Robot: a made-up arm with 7 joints.
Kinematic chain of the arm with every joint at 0, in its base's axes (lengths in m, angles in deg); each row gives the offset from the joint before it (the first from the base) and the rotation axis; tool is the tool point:
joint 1: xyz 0 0.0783 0 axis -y
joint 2: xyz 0 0.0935 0 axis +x
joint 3: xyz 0 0 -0.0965 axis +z
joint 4: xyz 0 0 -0.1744 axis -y
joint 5: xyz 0 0 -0.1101 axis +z
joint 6: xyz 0 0 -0.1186 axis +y
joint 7: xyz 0 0 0 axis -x
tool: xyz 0 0 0
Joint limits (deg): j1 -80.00..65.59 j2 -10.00..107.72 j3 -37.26..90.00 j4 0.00..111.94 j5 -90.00..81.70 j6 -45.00..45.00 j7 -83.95..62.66
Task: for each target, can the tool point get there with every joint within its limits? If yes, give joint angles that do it. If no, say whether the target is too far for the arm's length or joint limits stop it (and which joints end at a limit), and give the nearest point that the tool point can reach.
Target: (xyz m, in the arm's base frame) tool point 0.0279 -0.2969 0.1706
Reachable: no: joint limits stop it (at a limit: joint 1, joint 2, joint 3, joint 4) | nearest point 0.2158 0.0131 0.0875 | short by 0.372 m
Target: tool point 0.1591 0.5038 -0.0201
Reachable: yes | joints -6.50 60.47 45.29 85.25 -7.17 25.15 30.77
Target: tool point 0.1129 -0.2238 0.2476
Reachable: no: joint limits stop it (at a limit: joint 1, joint 2, joint 3, joint 4) | nearest point 0.2158 0.0131 0.0875 | short by 0.304 m
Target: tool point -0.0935 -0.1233 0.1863
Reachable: no: joint limits stop it (at a limit: joint 1, joint 2, joint 3, joint 4) | nearest point 0.2158 0.0131 0.0875 | short by 0.352 m
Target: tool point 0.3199 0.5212 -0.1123
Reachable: yes | joints 53.64 45.26 8.98 26.05 -53.22 15.44 33.46
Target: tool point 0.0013 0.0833 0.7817
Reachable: no: too far | nearest point 0.0005 0.3283 0.2874 | short by 0.552 m
